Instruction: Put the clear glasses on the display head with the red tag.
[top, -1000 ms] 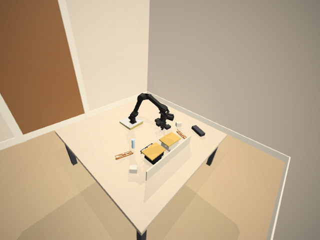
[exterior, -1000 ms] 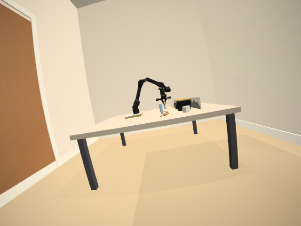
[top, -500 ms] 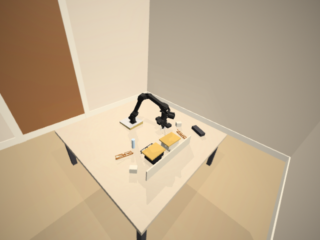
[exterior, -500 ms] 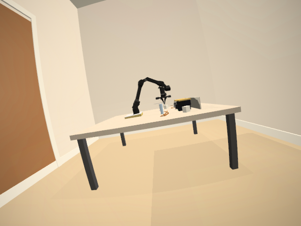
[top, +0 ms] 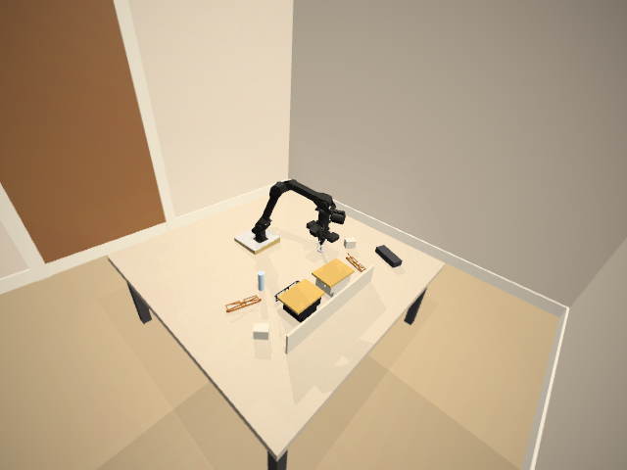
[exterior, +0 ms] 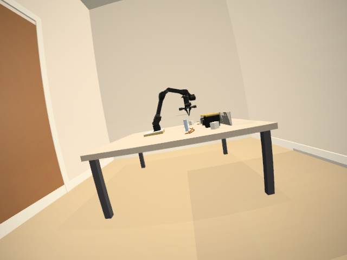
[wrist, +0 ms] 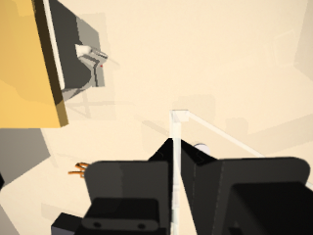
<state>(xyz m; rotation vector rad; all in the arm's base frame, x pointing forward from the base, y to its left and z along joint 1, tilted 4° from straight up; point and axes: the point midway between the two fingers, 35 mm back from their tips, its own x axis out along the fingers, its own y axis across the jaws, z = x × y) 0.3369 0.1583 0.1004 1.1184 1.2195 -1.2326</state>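
Right now my gripper tip is 100 mm above the clear stand, 80 mm to the right of it and 70 mm past it. Round my gripper tip: grey panel (300 mm ahead, 190 mm to the right, 70 mm below); black display head (310 mm to the right, 180 mm ahead, 60 mm below); pale display head (160 mm ahead, 90 mm to the right, 60 mm below).
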